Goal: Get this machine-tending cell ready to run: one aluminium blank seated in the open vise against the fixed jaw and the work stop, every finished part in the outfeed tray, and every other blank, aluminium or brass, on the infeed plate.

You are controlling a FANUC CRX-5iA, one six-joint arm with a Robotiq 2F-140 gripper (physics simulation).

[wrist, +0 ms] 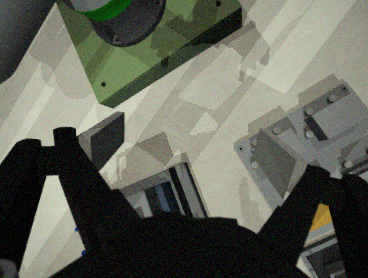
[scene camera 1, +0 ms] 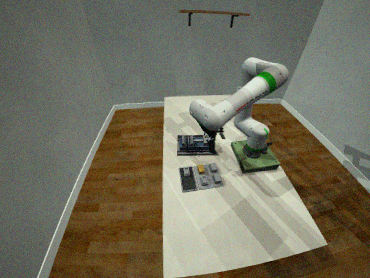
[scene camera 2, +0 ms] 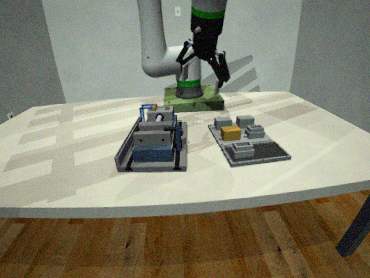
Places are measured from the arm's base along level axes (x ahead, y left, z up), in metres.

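Pixels of known places: gripper, fingertip midpoint: [wrist: 190, 135] [scene camera 1: 220, 146] [scene camera 2: 200, 86]; arm's base at its link origin: [wrist: 128, 7] [scene camera 1: 252, 151] [scene camera 2: 189, 94].
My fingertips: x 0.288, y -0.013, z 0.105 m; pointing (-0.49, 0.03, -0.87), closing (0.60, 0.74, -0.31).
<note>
For each thing: its top centre in the pictures, then the offset to it from my fingertips. "*": a spot on its surface instead.
- vise at its top centre: [scene camera 2: 155, 117] [scene camera 1: 195, 138] 0.129 m ahead, 0.178 m right, 0.060 m down
- brass blank at its top centre: [wrist: 317, 211] [scene camera 2: 231, 128] [scene camera 1: 201, 167] 0.152 m ahead, 0.069 m left, 0.115 m down
- stepped finished part at its top centre: [scene camera 2: 255, 126] [scene camera 1: 204, 179] 0.156 m ahead, 0.160 m left, 0.116 m down
- dark outfeed tray at a spot on its surface: [scene camera 2: 270, 151] [scene camera 1: 188, 184] * 0.262 m ahead, 0.160 m left, 0.153 m down
- blue fitting at a spot on its surface: [scene camera 2: 143, 112] * 0.009 m ahead, 0.220 m right, 0.079 m down
My gripper [scene camera 1: 217, 142] [scene camera 2: 202, 75] [wrist: 190, 135] is wide open and empty, high above the table by the robot base. The vise [scene camera 1: 196, 146] [scene camera 2: 153, 153] [wrist: 165, 195] stands on the table; no blank can be made out at its jaws, though the gap is partly hidden. On the light infeed plate [scene camera 1: 210, 186] [scene camera 2: 265, 139] [wrist: 242, 149] are two plain aluminium blanks, one [scene camera 1: 214, 167] and another [scene camera 1: 216, 178], a brass blank [scene camera 1: 201, 169] [scene camera 2: 231, 133] [wrist: 322, 216] and a stepped finished part [scene camera 1: 204, 180] [scene camera 2: 255, 131]. Another finished part [scene camera 1: 186, 171] [scene camera 2: 243, 150] sits in the dark outfeed tray [scene camera 1: 189, 183] [scene camera 2: 270, 151].
The green robot base [scene camera 1: 260, 161] [scene camera 2: 210, 104] [wrist: 130, 70] stands behind the vise and plate in scene camera 2. A blue fitting [scene camera 2: 144, 112] rises at the vise's rear. The infeed plate and outfeed tray adjoin, beside the vise. A wooden shelf [scene camera 1: 215, 13] hangs on the wall.
</note>
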